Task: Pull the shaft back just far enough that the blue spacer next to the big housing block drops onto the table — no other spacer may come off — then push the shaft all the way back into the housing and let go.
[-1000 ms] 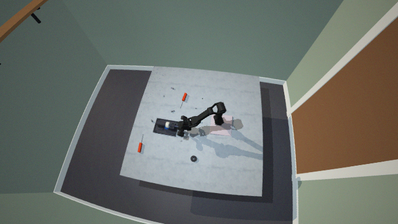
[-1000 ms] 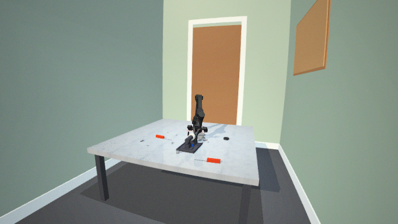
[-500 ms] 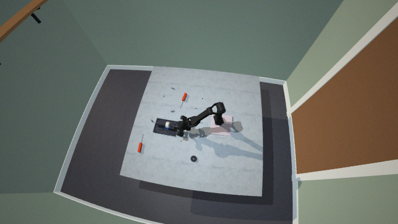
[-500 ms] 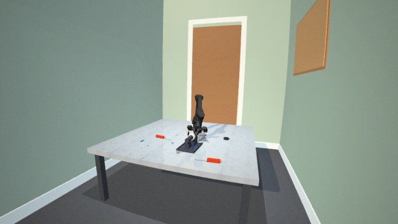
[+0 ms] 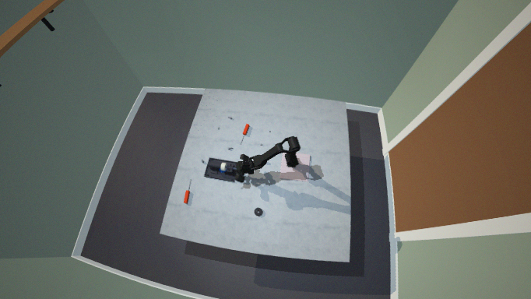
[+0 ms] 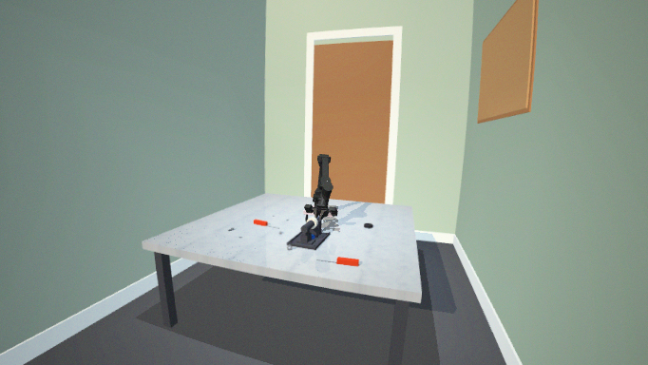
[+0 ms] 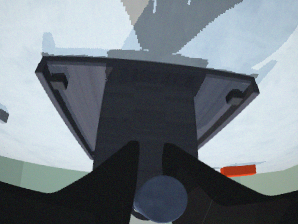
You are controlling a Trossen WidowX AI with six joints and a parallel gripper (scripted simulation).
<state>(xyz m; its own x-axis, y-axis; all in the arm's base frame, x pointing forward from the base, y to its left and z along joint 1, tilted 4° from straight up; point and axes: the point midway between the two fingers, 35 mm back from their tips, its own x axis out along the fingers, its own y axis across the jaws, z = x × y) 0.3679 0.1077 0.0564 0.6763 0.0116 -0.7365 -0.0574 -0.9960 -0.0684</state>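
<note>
Now: the baseplate 120 mm ahead of my gripper tip, 10 mm to the right of it and 10 mm below it.
</note>
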